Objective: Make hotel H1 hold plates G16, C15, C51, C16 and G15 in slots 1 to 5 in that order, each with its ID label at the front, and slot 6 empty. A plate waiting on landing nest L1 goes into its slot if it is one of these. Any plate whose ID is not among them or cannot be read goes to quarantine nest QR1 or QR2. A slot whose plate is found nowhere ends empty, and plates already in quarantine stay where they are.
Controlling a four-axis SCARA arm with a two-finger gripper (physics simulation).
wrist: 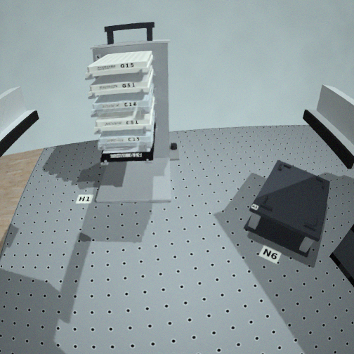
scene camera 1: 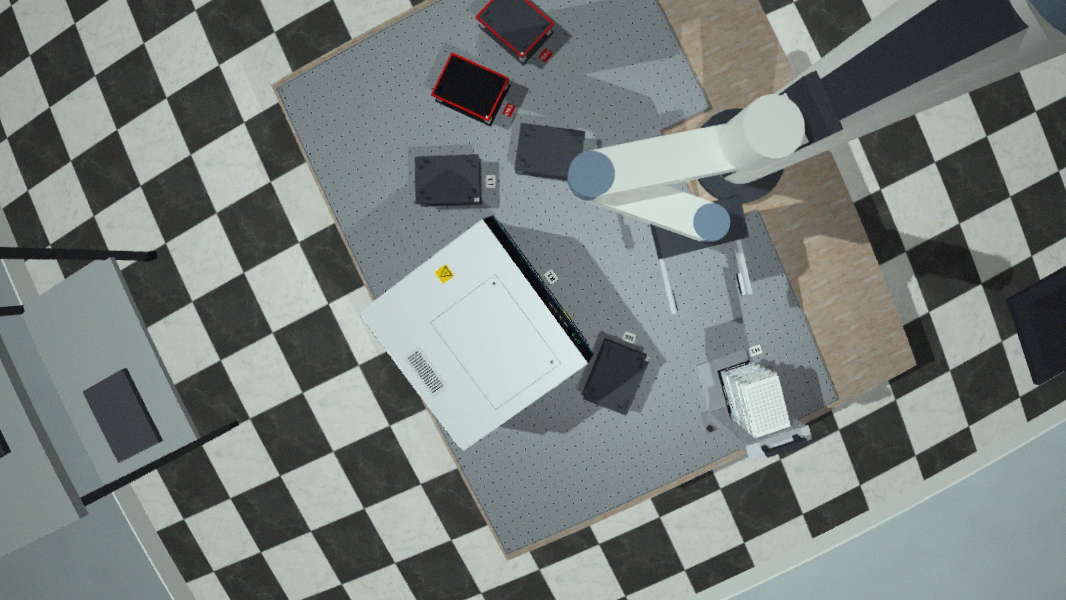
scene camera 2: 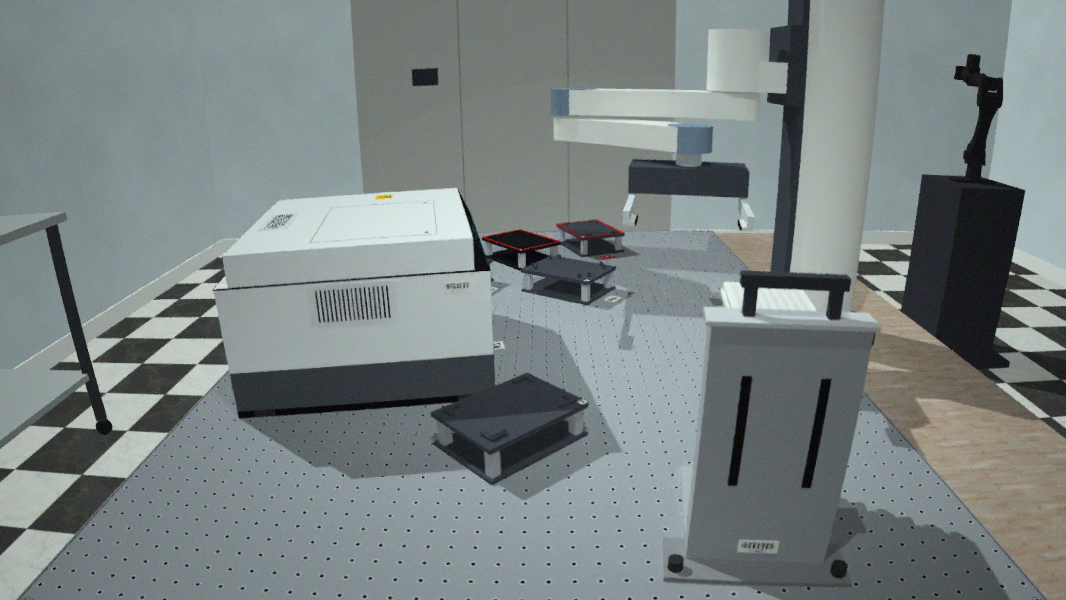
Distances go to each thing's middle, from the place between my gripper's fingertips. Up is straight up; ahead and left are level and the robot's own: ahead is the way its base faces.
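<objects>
Black plate G16 (wrist: 130, 152): my hand is 270 mm to the right of it, 30 mm past it and 170 mm above it. White machine R1 (scene camera 2: 267, 328): 150 mm to the right of my hand, 490 mm ahead of it and 160 mm below it. Going by their middles, the black plate G16 is the nearest to my hand of the things named here.
</objects>
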